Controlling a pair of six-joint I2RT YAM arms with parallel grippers.
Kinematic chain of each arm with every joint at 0, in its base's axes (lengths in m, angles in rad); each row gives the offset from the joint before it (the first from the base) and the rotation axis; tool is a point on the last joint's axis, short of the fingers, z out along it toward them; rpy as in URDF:
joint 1: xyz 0 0 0.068 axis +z
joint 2: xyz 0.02 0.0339 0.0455 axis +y
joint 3: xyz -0.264 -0.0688 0 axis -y
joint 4: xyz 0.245 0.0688 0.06 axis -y
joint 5: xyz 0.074 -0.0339 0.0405 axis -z
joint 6: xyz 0.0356 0 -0.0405 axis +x
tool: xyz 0 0 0 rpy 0 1.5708 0
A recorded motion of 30 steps. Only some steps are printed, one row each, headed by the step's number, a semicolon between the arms.
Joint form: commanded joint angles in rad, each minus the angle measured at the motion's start. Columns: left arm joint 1, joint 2, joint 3, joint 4, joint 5, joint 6; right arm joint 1, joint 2, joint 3, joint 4, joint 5, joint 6.
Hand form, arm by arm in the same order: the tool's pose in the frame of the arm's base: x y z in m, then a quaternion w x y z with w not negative. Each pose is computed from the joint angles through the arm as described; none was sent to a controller.
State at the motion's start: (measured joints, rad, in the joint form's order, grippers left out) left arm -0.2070 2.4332 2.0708 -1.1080 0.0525 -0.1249; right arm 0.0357 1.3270 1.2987 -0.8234 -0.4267 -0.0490
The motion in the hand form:
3: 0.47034 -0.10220 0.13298 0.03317 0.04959 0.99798 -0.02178; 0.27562 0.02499 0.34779 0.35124 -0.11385 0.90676 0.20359
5: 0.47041 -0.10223 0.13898 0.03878 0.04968 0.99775 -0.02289; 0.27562 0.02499 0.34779 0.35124 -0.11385 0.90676 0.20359
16: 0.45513 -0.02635 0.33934 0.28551 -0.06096 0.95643 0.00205; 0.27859 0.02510 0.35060 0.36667 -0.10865 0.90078 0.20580
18: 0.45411 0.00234 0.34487 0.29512 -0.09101 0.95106 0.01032; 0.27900 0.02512 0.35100 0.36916 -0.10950 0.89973 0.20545
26: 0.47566 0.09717 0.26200 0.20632 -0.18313 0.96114 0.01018; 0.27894 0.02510 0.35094 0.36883 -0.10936 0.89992 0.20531
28: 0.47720 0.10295 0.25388 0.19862 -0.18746 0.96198 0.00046; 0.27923 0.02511 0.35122 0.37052 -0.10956 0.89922 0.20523
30: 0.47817 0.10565 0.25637 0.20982 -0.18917 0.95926 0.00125; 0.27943 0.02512 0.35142 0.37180 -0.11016 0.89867 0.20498
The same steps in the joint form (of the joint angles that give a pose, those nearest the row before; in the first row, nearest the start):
3: -0.0046 0.0214 -0.0103 0.0038 -0.0202 0.0115; -0.0004 0.0114 0.0240 0.0035 -0.0156 0.0073
5: -0.0046 0.0111 -0.0053 0.0000 -0.0198 0.0115; -0.0004 0.0114 0.0240 0.0035 -0.0156 0.0073
16: 0.1434 -0.2900 0.2220 -0.0374 -0.1259 -0.0443; -0.0004 0.0114 0.0240 0.0419 -0.0160 0.0271
18: 0.2064 -0.3014 0.2220 -0.0282 -0.1263 -0.0439; -0.0004 0.0115 0.0240 0.0473 -0.0160 0.0263
26: 0.4074 -0.1427 0.1800 -0.0072 -0.0675 -0.0481; -0.0004 0.0114 0.0240 0.0465 -0.0157 0.0263
28: 0.4200 -0.1251 0.1801 -0.0058 -0.0454 -0.0485; -0.0004 0.0114 0.0240 0.0504 -0.0157 0.0267
30: 0.4250 -0.1282 0.1809 0.0133 -0.0454 -0.0481; -0.0004 0.0114 0.0240 0.0530 -0.0156 0.0259

